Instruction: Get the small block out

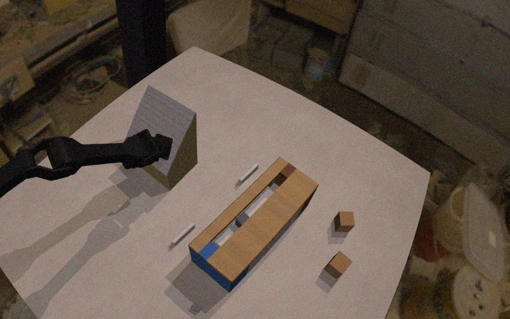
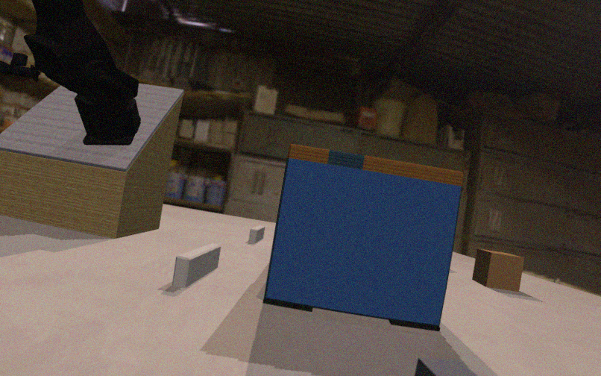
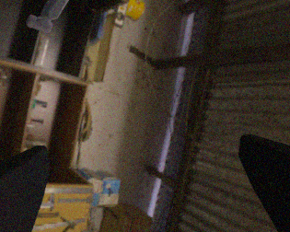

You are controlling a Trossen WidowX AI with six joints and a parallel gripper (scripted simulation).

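Now: gripper tip 640 mm short of the box, 570 mm to the right of it and 430 mm above it. From my gripper tip the other things lie so: grey block (650 mm ahead, 540 mm to the left, 400 mm below).
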